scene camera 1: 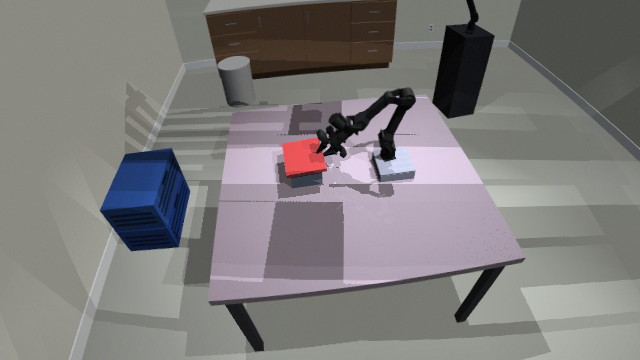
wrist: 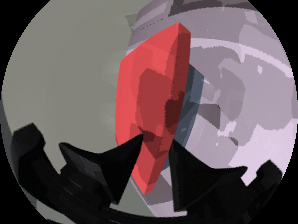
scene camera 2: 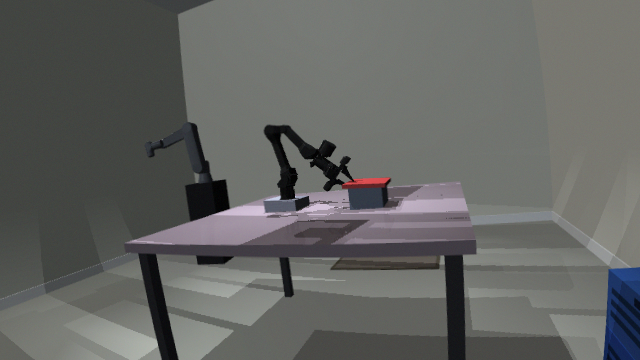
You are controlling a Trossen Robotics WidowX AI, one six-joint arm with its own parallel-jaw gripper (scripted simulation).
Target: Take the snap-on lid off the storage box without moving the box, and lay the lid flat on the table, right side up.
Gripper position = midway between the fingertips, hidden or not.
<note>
In view: my gripper (wrist: 156,139), a red lid (scene camera 1: 300,157) and a grey storage box (scene camera 2: 359,198).
The red lid is seen too in the wrist view (wrist: 151,84). The grey storage box shows as well in the wrist view (wrist: 193,90).
</note>
